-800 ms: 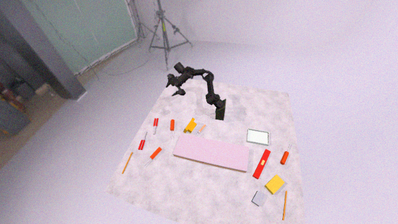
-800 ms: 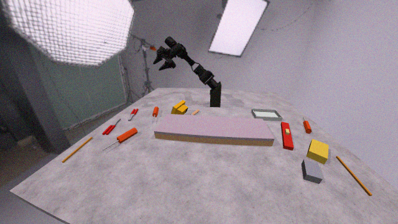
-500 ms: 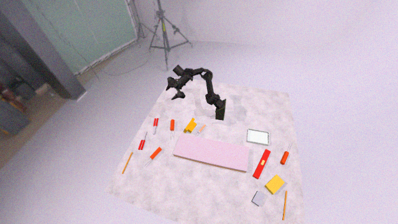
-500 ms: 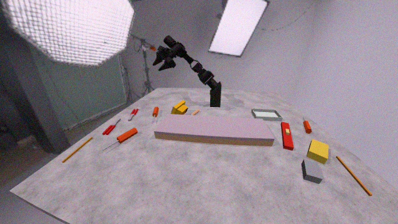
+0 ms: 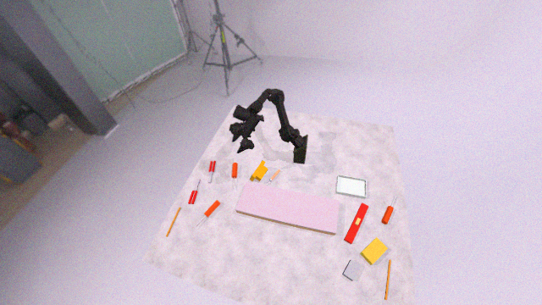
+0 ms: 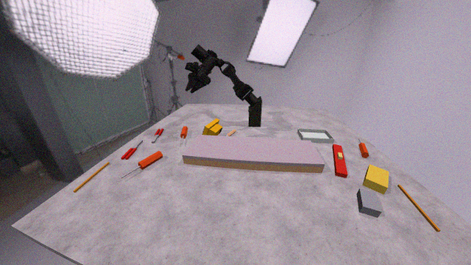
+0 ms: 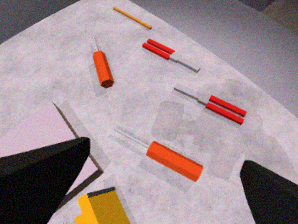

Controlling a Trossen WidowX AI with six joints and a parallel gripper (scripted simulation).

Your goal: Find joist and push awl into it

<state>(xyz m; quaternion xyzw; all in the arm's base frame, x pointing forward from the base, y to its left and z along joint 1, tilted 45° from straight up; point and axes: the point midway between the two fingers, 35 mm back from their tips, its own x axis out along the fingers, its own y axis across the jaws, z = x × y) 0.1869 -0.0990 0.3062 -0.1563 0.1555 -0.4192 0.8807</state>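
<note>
Now: gripper tip 30 mm past the stud finder, 130 mm to the right of it and 210 mm above it. From my gripper tip the other things lie so: awl: 10 mm behind, 190 mm to the left, 220 mm below; then white tray: 100 mm behind, 640 mm to the left, 220 mm below; then red level: 110 mm ahead, 700 mm to the left, 210 mm below.
</note>
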